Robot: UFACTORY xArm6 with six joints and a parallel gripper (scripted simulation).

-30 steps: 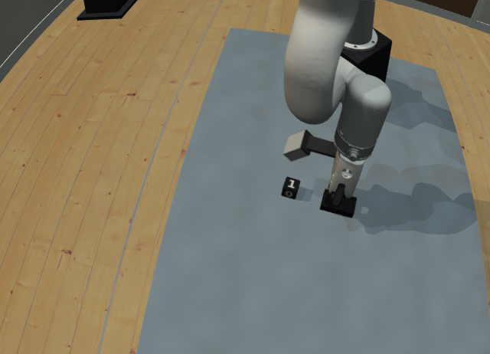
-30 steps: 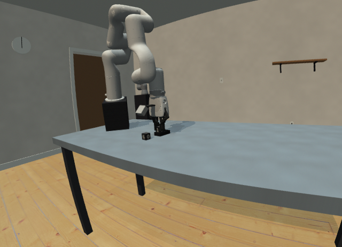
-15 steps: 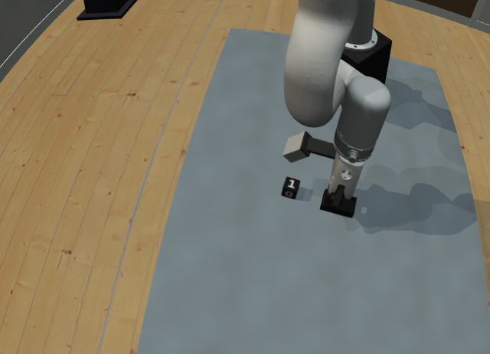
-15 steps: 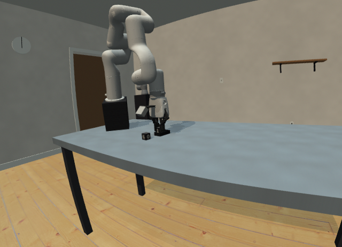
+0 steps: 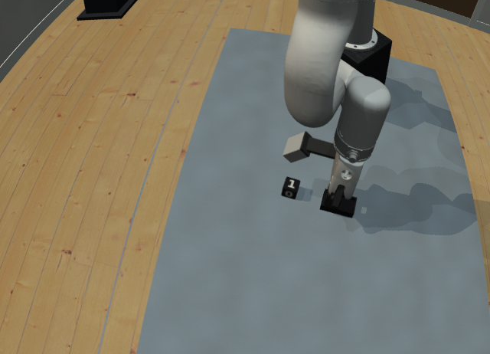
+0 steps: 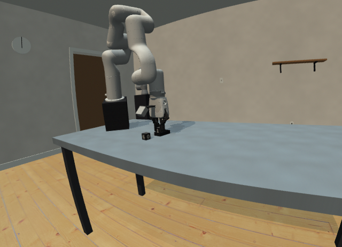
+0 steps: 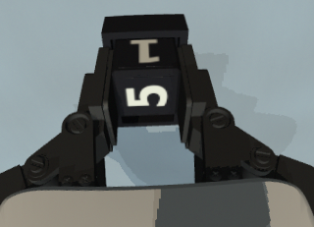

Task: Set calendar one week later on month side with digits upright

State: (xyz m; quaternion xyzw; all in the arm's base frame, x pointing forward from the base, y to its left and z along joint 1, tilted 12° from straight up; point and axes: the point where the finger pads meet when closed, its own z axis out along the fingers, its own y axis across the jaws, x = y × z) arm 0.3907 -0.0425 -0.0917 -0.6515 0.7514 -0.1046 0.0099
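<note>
Right now the black tray is 3 cm below my hand and 2 cm to the left of it.
</note>
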